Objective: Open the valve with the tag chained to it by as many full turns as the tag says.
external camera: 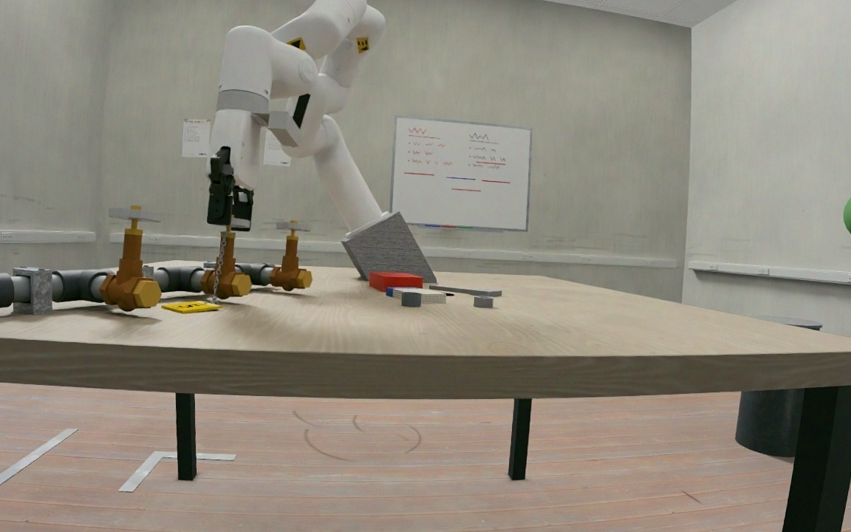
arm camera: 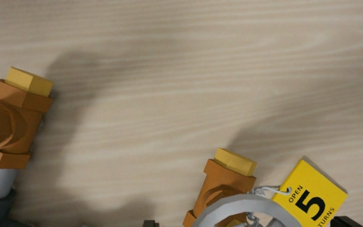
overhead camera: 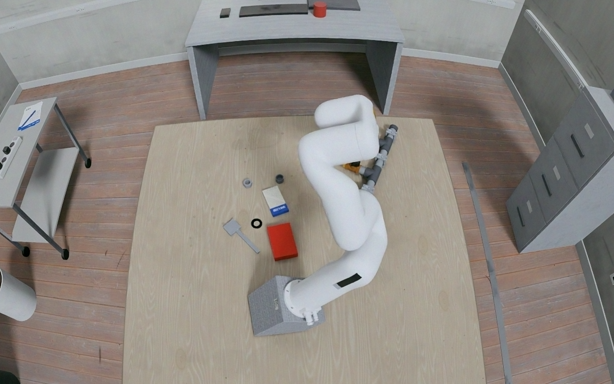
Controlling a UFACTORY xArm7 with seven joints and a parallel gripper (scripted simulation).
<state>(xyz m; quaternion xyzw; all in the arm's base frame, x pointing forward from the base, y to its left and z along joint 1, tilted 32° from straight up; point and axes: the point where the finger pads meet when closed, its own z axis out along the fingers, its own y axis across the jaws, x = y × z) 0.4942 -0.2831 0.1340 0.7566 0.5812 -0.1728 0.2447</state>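
Right now the yellow tag is 70 mm ahead of my hand, 30 mm to the right of it and 110 mm below it. Also, from my hand: blue-and-white box: 70 mm behind, 310 mm to the left, 110 mm below; red block: 240 mm behind, 320 mm to the left, 100 mm below; grey nut: 30 mm ahead, 390 mm to the left, 110 mm below.
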